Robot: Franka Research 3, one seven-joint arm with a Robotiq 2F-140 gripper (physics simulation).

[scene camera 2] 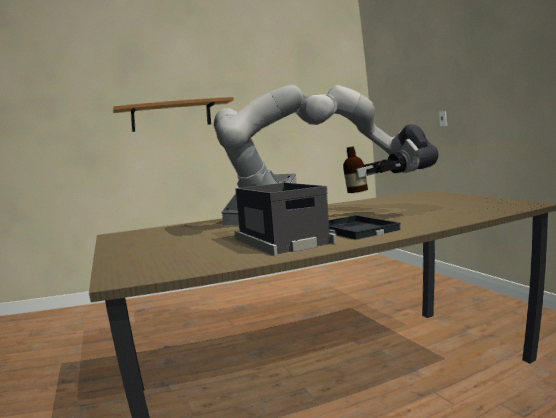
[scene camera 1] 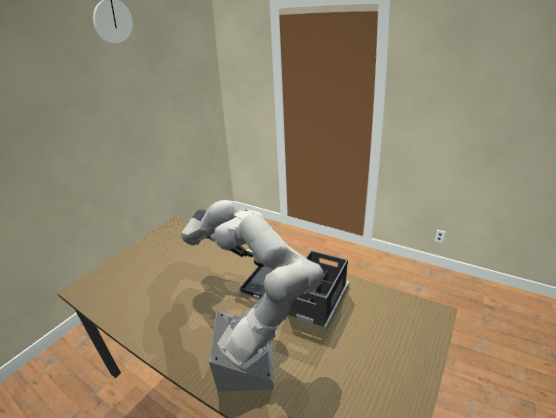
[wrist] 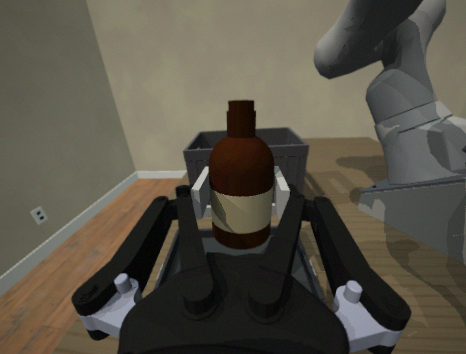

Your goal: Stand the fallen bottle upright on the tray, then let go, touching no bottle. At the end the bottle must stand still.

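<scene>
A brown bottle [scene camera 2: 355,172] [wrist: 241,172] with a cream label is held in the air, neck up and close to upright, with a slight lean in the second scene view. My gripper [scene camera 2: 361,172] [wrist: 241,177] is shut on it, one pale finger pad on each side at the label and lower shoulder. The dark, shallow tray [scene camera 1: 245,290] [scene camera 2: 367,233] [wrist: 311,265] lies on the table below, and a gap shows between the bottle's base and the tray. In the first scene view the arm hides most of the bottle and part of the tray.
A dark crate [scene camera 1: 338,295] [scene camera 2: 300,220] [wrist: 295,156] with inner dividers stands on the table [scene camera 1: 400,340] [scene camera 2: 165,260] right beside the tray, with pale brackets around its base. The arm's grey base block [scene camera 1: 241,375] [wrist: 420,215] stands on the table behind the crate and tray in the second scene view.
</scene>
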